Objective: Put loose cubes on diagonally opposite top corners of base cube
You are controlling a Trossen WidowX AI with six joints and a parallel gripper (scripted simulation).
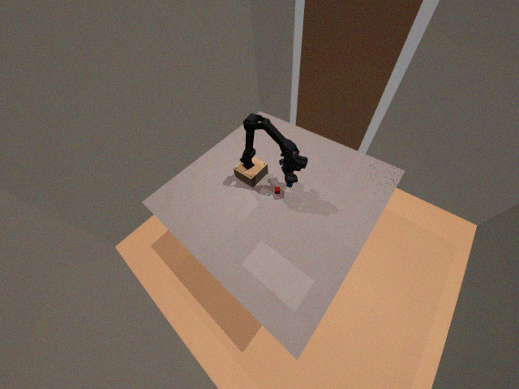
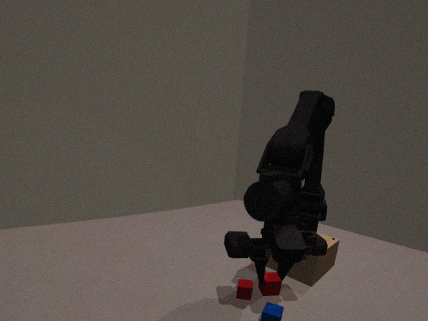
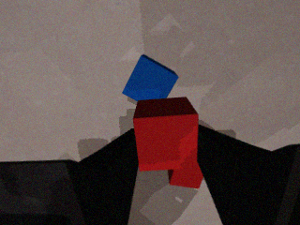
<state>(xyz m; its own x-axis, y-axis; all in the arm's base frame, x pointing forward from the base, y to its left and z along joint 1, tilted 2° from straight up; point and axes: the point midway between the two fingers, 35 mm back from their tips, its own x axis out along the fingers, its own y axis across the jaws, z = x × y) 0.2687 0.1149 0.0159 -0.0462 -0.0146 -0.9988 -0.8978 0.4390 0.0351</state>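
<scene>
Now: the blue cube 2 cm to the left of my gripper tip and 6 cm below it.
</scene>
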